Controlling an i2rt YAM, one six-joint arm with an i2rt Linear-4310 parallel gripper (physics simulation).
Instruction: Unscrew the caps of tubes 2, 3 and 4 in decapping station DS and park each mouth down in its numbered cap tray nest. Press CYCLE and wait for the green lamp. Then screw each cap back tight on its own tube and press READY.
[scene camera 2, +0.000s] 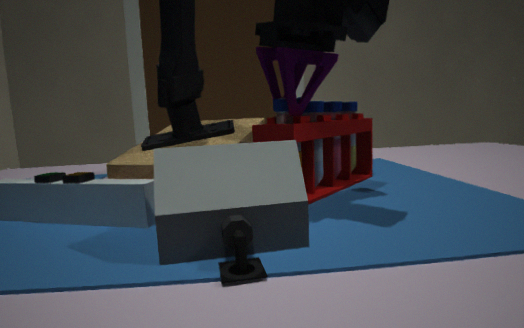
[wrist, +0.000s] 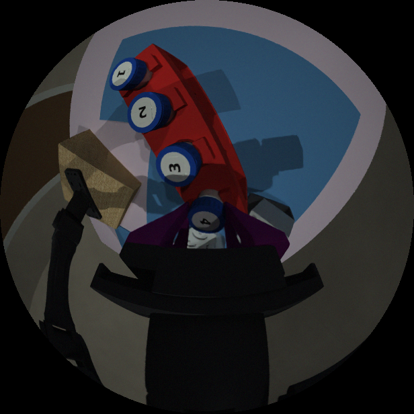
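Seen in the pictures: gripper, fingertip midpoint: (scene camera 2: 288, 113); arm's base at its link origin: (scene camera 2: 189, 136).
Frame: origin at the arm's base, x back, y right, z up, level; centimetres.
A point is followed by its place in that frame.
Note:
My gripper (scene camera 2: 296, 109) {x -34.0, y -15.1, z 3.8 cm} (wrist: 206, 207) points down at the near end of the red rack (scene camera 2: 330, 131) {x -33.1, y -20.7, z 1.3 cm} (wrist: 170, 132), its purple fingers shut on the blue cap numbered 4 (scene camera 2: 280, 105) {x -35.5, y -13.9, z 4.7 cm} (wrist: 206, 216). The cap is on top of its tube, which stands in the rack. Cap 3 (scene camera 2: 315, 106) {x -32.4, y -19.0, z 4.5 cm} (wrist: 177, 166), cap 2 (scene camera 2: 333, 106) {x -28.9, y -22.6, z 4.5 cm} (wrist: 147, 112) and cap 1 (scene camera 2: 350, 106) {x -25.4, y -26.6, z 4.5 cm} (wrist: 127, 73) sit on their tubes in the same row. A long white box (scene camera 2: 75, 202) {x -37.6, y 9.0, z -4.5 cm}, apparently the cap tray, stands at the left; its nests do not show. The button faces are hidden.
A grey sloped box (scene camera 2: 227, 177) {x -48.1, y -7.1, z -1.0 cm} stands in front of the rack on the blue mat (scene camera 2: 450, 215) {x -45.1, y -28.7, z -6.9 cm} (wrist: 200, 50). A wooden block (scene camera 2: 130, 162) {x -8.1, y 11.0, z -3.9 cm} (wrist: 102, 175) is beside the rack, with a black arm and flat foot (scene camera 2: 187, 135) {x -3.4, y 0.1, z 0.5 cm} (wrist: 82, 192) over it. Two dark blocks top the white box.

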